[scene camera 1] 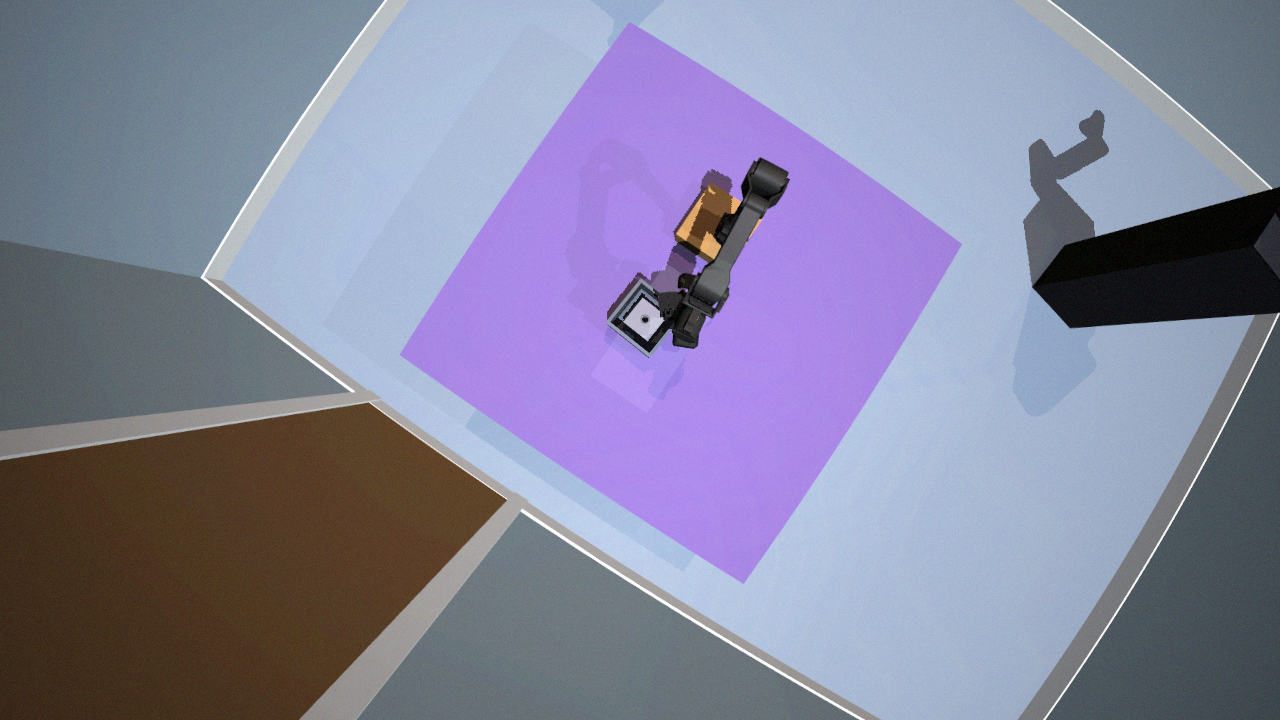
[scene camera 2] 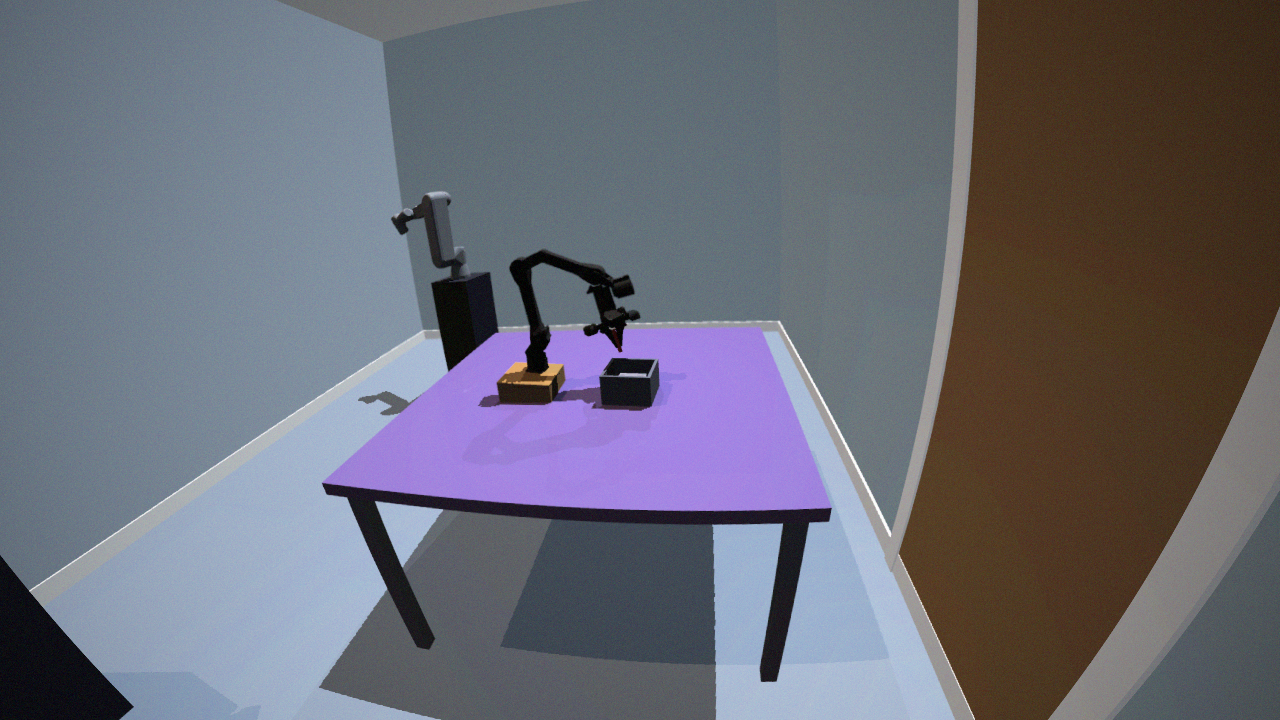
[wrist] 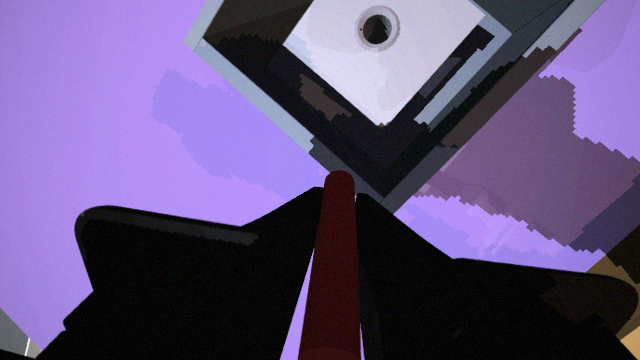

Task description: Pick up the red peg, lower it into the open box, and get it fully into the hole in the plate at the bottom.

Note:
The pictures show: my gripper and a dark box.
My gripper shows as well in scene camera 1 and in the wrist view.

